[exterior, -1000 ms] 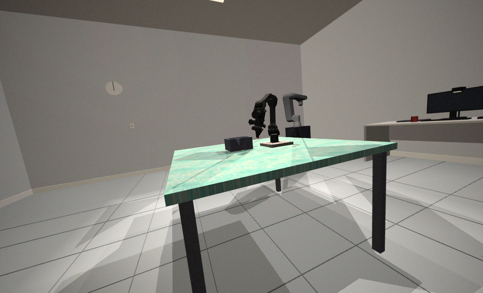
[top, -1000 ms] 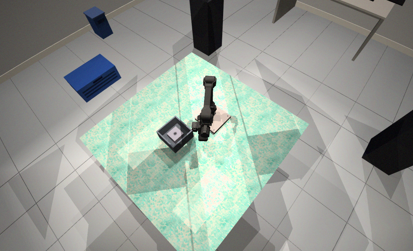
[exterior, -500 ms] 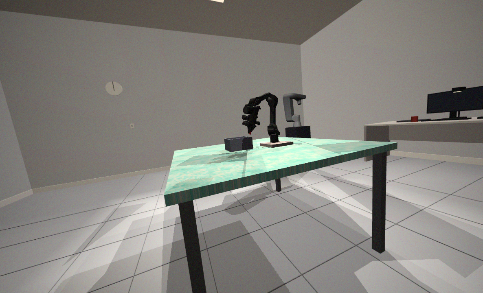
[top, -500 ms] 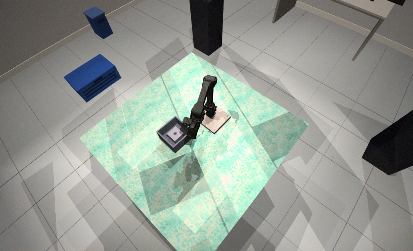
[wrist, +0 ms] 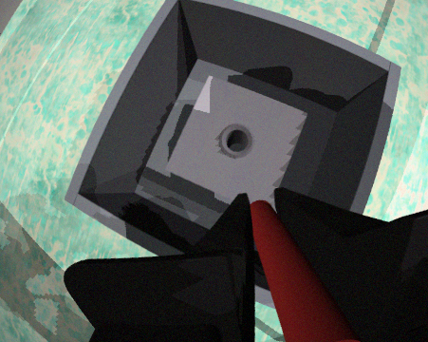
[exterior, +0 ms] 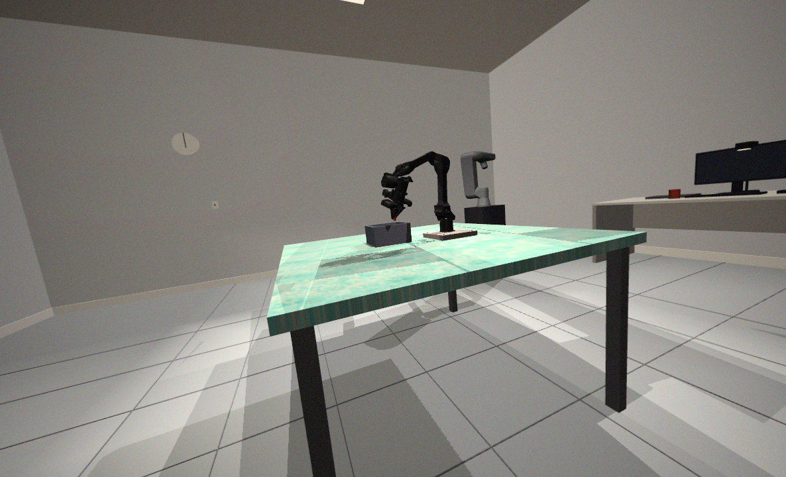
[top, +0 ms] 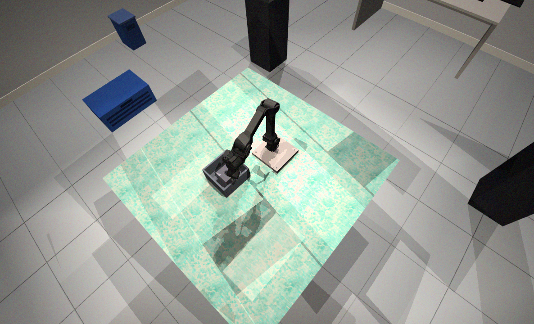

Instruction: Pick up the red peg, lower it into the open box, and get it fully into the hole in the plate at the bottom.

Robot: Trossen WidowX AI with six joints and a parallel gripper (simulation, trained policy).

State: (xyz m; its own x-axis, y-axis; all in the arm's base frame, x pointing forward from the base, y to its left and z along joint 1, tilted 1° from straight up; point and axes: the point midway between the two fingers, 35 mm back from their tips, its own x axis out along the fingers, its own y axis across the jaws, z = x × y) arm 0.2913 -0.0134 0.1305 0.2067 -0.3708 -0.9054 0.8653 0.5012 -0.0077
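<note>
My gripper tip is 1 cm past the red peg, 2 cm to the right of it and 3 cm below it. Also, from my gripper tip: plate 3 cm ahead, 4 cm to the right, 8 cm below; dark grey box 3 cm ahead, 4 cm to the right, 10 cm below.
</note>
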